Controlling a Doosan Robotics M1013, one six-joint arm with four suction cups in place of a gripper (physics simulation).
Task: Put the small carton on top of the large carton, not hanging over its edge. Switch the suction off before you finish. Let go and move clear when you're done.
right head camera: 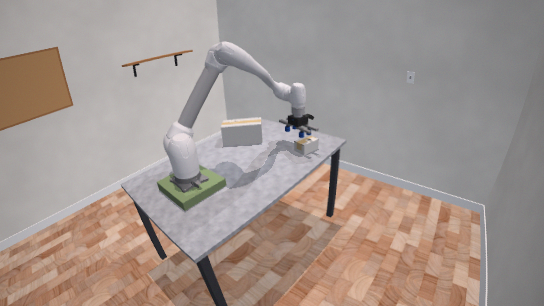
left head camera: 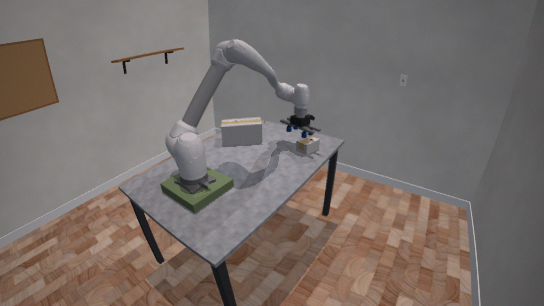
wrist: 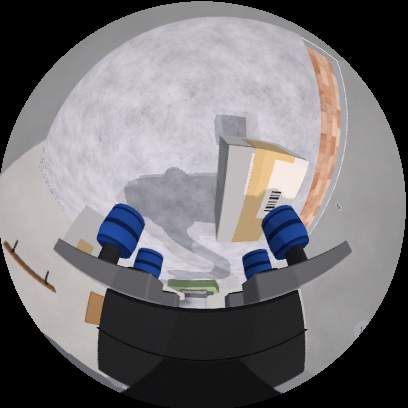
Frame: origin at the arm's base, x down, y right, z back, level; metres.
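Seen in the pictures: end effector, tool point: (right head camera: pixel 297 132) (left head camera: pixel 299 132) (wrist: pixel 202 244); arm's base, origin of the base link: (right head camera: pixel 188 180) (left head camera: pixel 194 181) (wrist: pixel 195 291).
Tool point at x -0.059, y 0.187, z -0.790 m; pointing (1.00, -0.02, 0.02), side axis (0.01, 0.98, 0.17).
Offsets run from my tool point to a thing's top centre. Level surfaces: height alone.
The small carton @(dy +0.071, dx +0.038, dz -0.002 m) (left head camera: pixel 307 145) (right head camera: pixel 306 145) (wrist: pixel 240 190) stands on the table near its far right edge, with tan tape and a barcode label on top. The large carton @(dy -0.420, dx -0.037, dz +0.143 m) (left head camera: pixel 241 134) (right head camera: pixel 242 135) (wrist: pixel 82 227) stands upright at the back of the table, left of the small carton in the head views; its top is bare. In the wrist view it is partly hidden by a blue cup. My gripper (left head camera: pixel 300 131) (right head camera: pixel 298 131) (wrist: pixel 202 245), with four blue suction cups, is empty and a little above the small carton, off to its back left in the head views. A gap shows between them.
The grey table @(dx +0.113 m) (left head camera: pixel 225 215) (right head camera: pixel 215 215) (wrist: pixel 165 100) carries the green base block (left head camera: pixel 199 204) (right head camera: pixel 186 201) under the arm at its near left. A shelf (left head camera: pixel 147 55) (right head camera: pixel 157 58) and a brown board (left head camera: pixel 27 77) (right head camera: pixel 32 87) hang on the left wall.
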